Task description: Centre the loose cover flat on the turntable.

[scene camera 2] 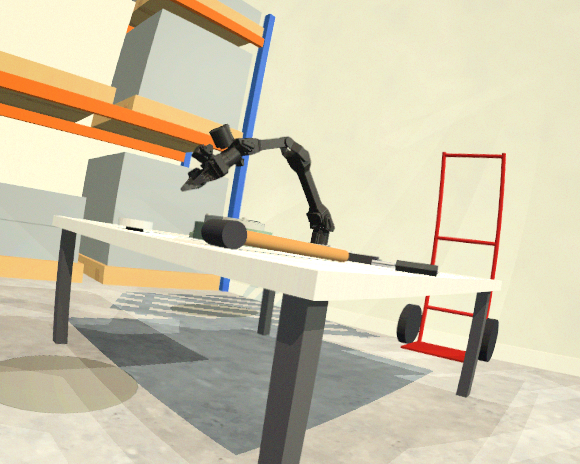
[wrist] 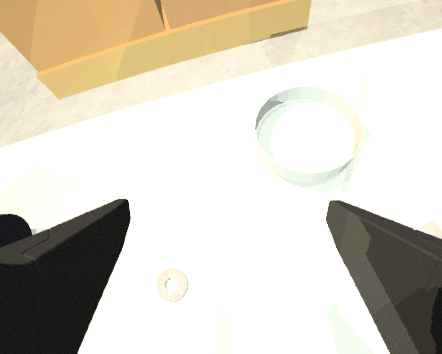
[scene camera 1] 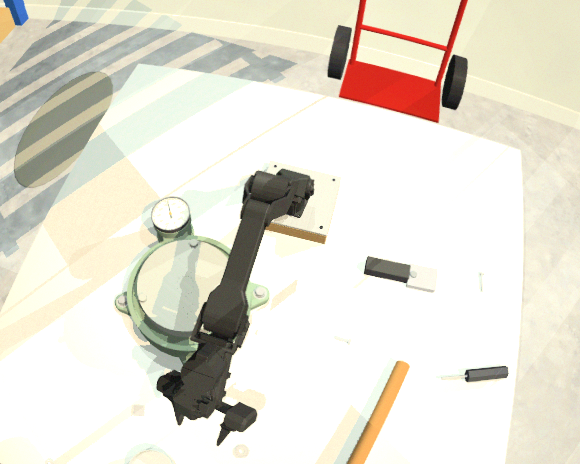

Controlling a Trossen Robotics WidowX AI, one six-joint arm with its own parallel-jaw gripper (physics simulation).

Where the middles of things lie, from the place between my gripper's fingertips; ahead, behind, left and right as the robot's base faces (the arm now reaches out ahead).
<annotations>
The hammer [scene camera 2: 231, 234] lies 12 cm behind my hand, 30 cm to the left of it and 12 cm below it.
</annotations>
